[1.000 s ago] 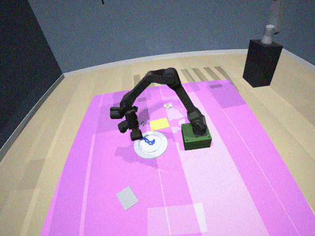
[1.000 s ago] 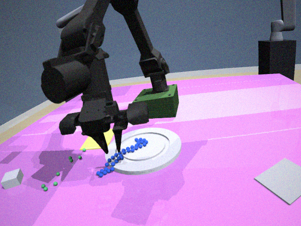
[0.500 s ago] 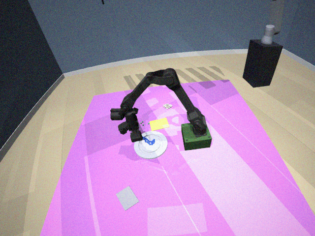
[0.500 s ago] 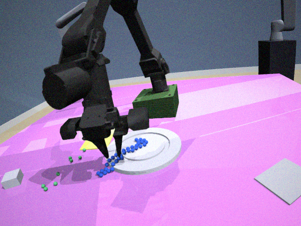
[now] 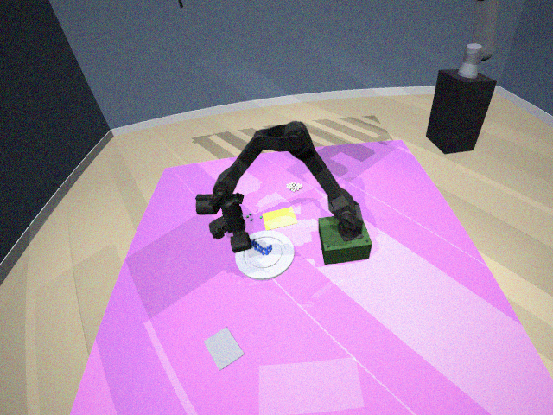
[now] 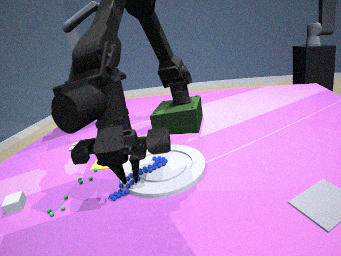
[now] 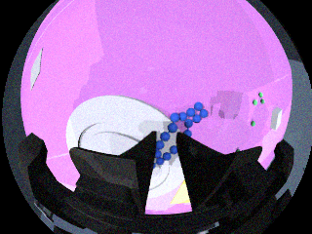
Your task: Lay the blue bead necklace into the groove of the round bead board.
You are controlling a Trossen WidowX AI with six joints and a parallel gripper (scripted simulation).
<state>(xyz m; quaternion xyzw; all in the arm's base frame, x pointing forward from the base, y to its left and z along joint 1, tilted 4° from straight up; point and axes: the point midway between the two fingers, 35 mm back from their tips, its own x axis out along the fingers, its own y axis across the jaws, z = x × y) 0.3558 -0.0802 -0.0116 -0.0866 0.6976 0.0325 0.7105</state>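
The round white bead board lies 70 mm behind my gripper tip, 50 mm to the left of it and 10 mm below it. Round my gripper tip: yellow sheet 140 mm behind, 110 mm to the right, 20 mm below; then grey tile 70 mm ahead, 350 mm to the left, 20 mm below; then cube 80 mm ahead, 280 mm to the right, 10 mm below.
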